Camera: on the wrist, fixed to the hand. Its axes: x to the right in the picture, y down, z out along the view.
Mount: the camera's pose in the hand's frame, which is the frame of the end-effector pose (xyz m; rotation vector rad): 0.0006 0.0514 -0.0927 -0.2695 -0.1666 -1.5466
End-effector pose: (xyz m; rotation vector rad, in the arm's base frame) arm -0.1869 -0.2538 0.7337 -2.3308 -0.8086 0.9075
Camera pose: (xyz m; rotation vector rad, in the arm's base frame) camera -0.1019 -0.3110 0.7610 -1.0776 -2.3152 0.2327
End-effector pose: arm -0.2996 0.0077 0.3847 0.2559 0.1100 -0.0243
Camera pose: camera -0.3068 0.0809 0.3084 -0.1537 0.1212 -1.5544
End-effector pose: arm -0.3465 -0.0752 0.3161 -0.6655 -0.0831 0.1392
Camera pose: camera -0.3399 -0.0916 0.2116 -0.7003 -0.7543 -1.3250
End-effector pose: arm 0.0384 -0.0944 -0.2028 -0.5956 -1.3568 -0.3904
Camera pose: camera 0.1418 -0.1097 -0.2204 0.3615 -1.7267 -1.7990
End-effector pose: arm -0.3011 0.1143 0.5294 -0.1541 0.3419 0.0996
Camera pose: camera -0.3371 0.1494 0.4361 -0.6328 -0.0289 -1.3685
